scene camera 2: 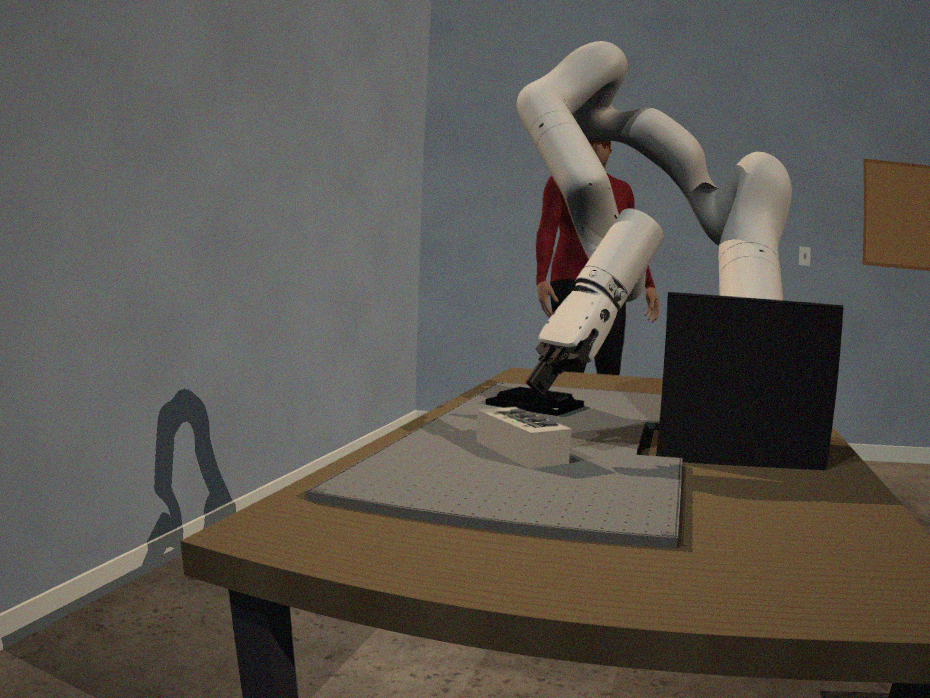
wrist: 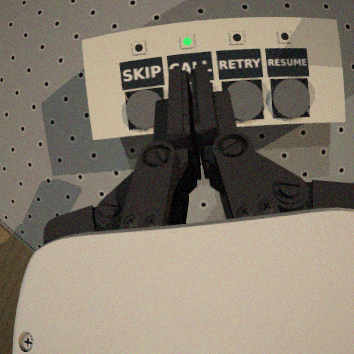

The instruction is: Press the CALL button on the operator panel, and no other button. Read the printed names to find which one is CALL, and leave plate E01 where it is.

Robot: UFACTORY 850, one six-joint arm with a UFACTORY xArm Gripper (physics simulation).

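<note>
The cream operator panel (scene camera 2: pixel 518 443) (wrist: pixel 104 90) sits on the grey perforated board. In the wrist view its printed names are SKIP (wrist: pixel 142 73), CALL (wrist: pixel 176 59), RETRY (wrist: pixel 239 64) and RESUME (wrist: pixel 287 63). The small light (wrist: pixel 187 41) above CALL glows green; the other three lights are dark. My gripper (scene camera 2: pixel 537 388) (wrist: pixel 193 91) is shut and empty. Its tips are above the panel's top, overlapping the lower part of the CALL name in the wrist view, and the fingers hide the CALL button. The round SKIP button (wrist: pixel 144 108), RETRY button (wrist: pixel 247 100) and RESUME button (wrist: pixel 291 98) show. I cannot make out plate E01.
A low black object (scene camera 2: pixel 563 404) stands on the perforated board (scene camera 2: pixel 525 504) (wrist: pixel 30 90) behind the panel. A large upright black screen (scene camera 2: pixel 751 383) stands at the right of the wooden table (scene camera 2: pixel 465 574). A person in a red top (scene camera 2: pixel 550 232) stands behind the arm.
</note>
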